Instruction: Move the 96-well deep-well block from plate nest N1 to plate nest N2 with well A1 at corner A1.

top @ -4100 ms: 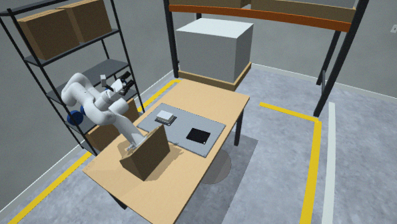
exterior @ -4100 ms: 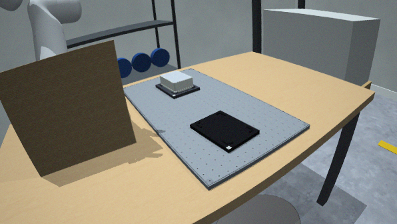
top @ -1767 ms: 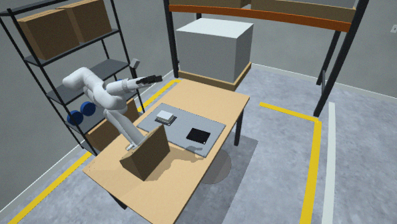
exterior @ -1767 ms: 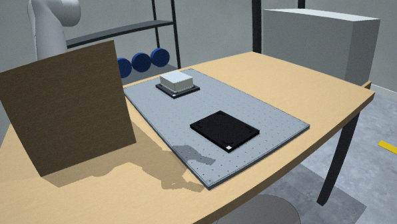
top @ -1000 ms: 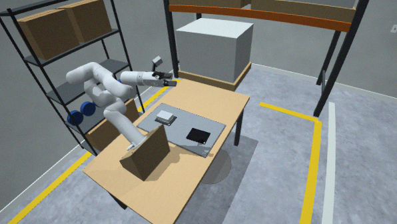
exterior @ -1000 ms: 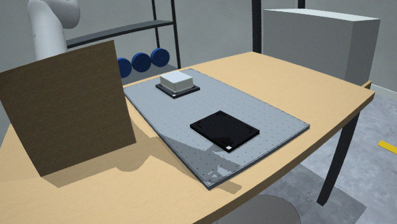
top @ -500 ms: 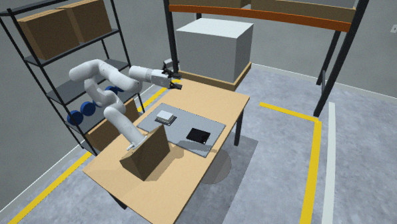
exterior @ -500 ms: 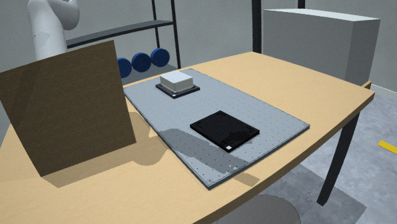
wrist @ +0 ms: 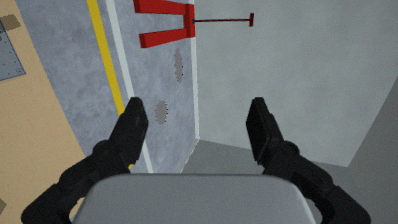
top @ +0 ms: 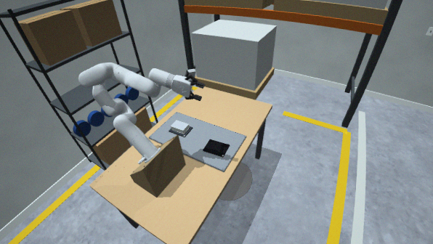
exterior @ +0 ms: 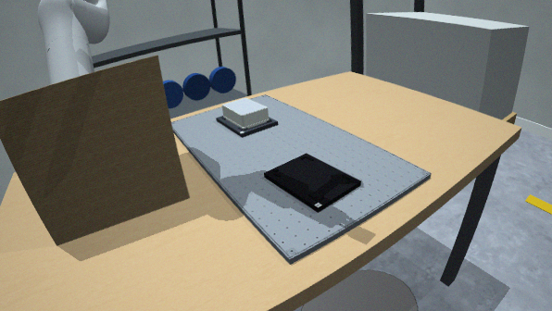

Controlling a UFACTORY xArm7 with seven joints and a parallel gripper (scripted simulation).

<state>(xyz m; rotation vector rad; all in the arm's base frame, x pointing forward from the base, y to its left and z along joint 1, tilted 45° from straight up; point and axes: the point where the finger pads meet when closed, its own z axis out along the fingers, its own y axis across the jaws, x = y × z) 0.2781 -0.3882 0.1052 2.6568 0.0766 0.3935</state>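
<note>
My gripper is now 15 cm short of the white deep-well block, 38 cm to the right of it and 53 cm above it. Also, from my hand: black nest N2: 12 cm ahead, 1 cm to the left, 56 cm below; nest N1: 15 cm ahead, 38 cm to the left, 56 cm below; small white corner mark: 8 cm ahead, 7 cm to the right, 55 cm below.
</note>
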